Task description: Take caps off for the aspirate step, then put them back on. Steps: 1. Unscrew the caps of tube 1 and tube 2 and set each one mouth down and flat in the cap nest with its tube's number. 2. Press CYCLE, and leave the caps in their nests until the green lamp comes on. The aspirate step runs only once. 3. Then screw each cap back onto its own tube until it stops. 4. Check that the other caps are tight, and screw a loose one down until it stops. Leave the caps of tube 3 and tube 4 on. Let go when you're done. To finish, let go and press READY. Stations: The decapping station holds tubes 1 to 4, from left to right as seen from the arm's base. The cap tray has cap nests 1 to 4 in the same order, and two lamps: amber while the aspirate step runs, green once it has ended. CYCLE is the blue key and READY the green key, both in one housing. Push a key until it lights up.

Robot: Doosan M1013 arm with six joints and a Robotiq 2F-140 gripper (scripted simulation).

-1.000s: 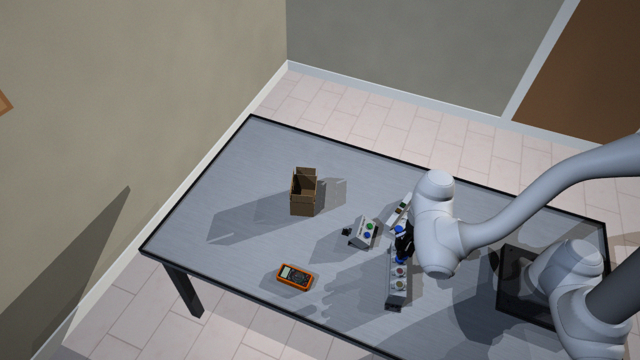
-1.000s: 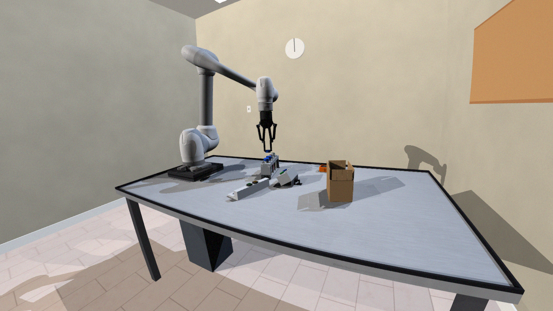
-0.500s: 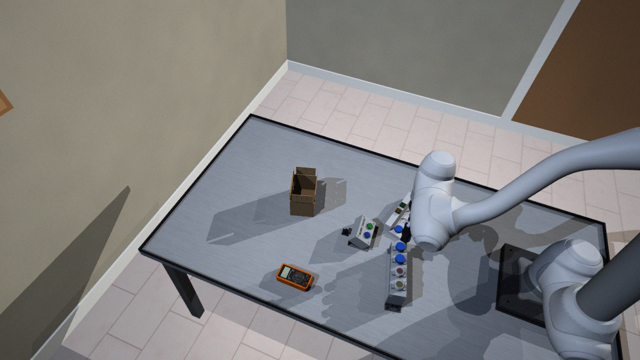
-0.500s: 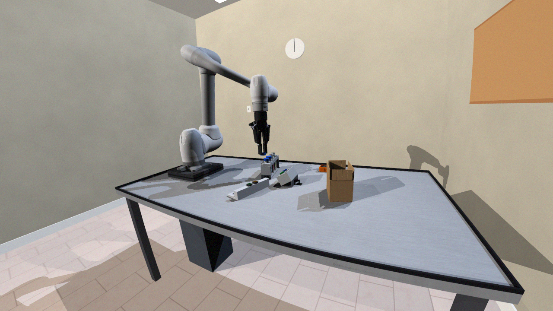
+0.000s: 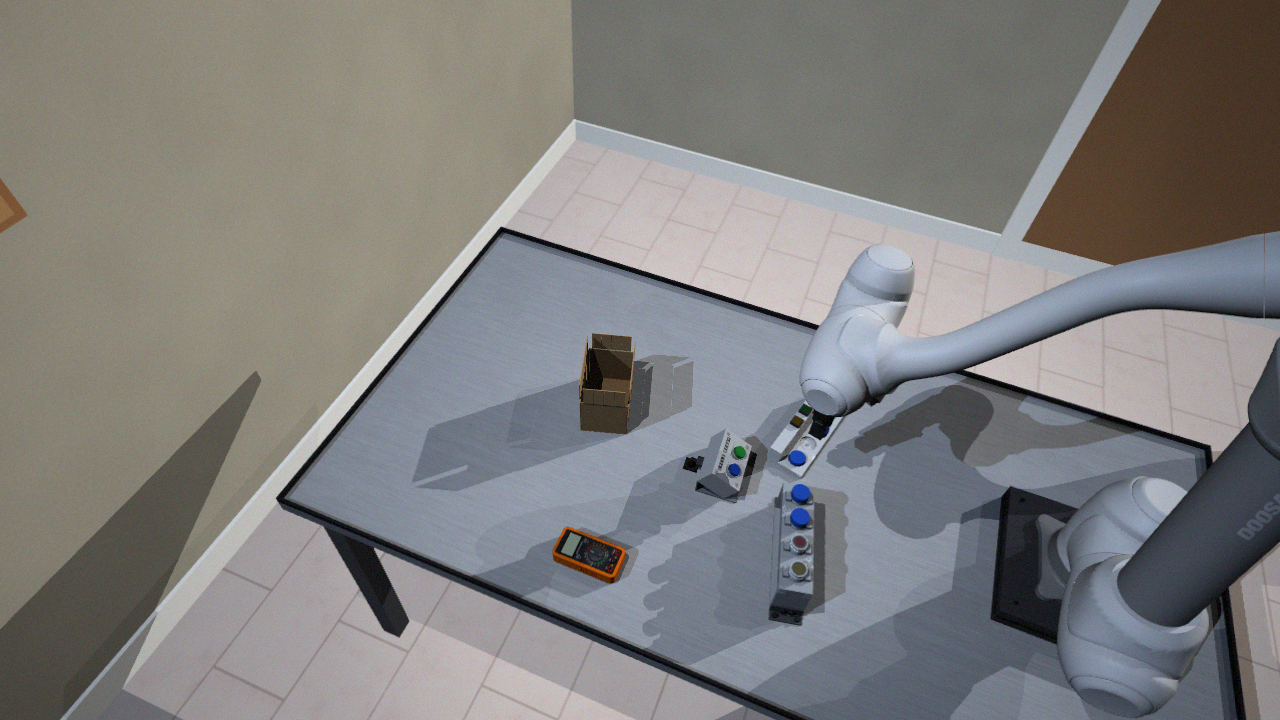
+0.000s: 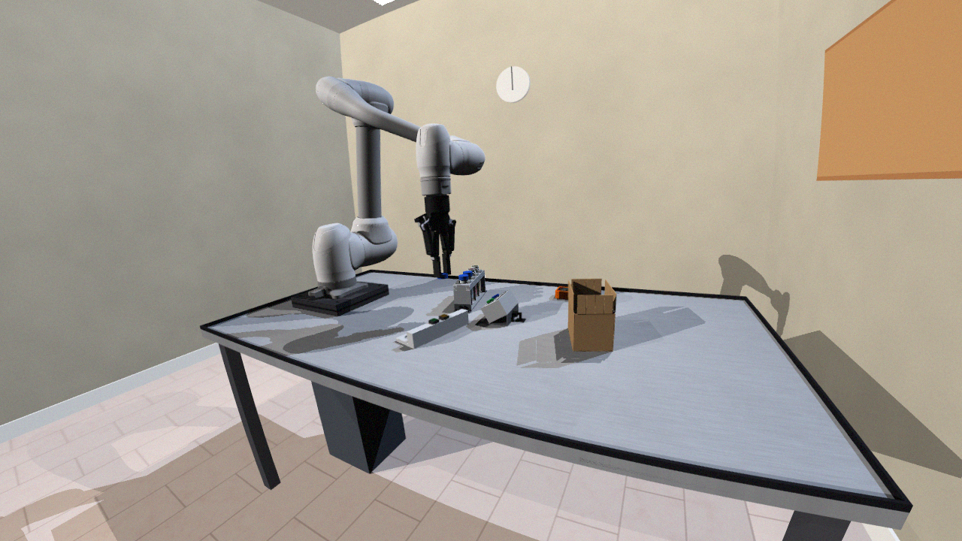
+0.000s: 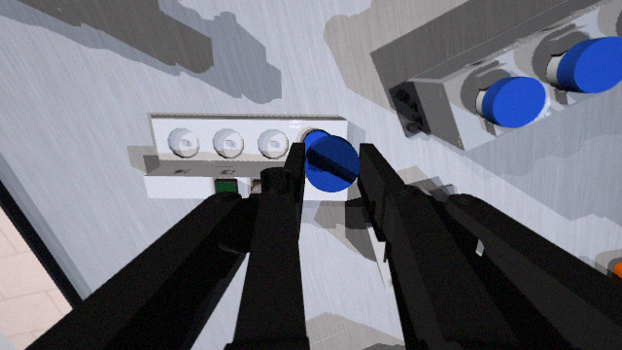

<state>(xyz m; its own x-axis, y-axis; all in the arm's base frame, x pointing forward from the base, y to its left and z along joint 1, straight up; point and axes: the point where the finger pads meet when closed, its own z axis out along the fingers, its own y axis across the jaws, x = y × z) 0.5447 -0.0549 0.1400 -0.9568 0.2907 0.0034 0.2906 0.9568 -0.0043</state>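
Now: hand 14 cm short of the blue key, 10 cm to the right of it and 12 cm above it. Also, from my hand: orange multimeter 35 cm ahead, 35 cm to the left, 17 cm below; then key housing 16 cm ahead, 7 cm to the left, 13 cm below; then green key 14 cm ahead, 5 cm to the left, 12 cm below.
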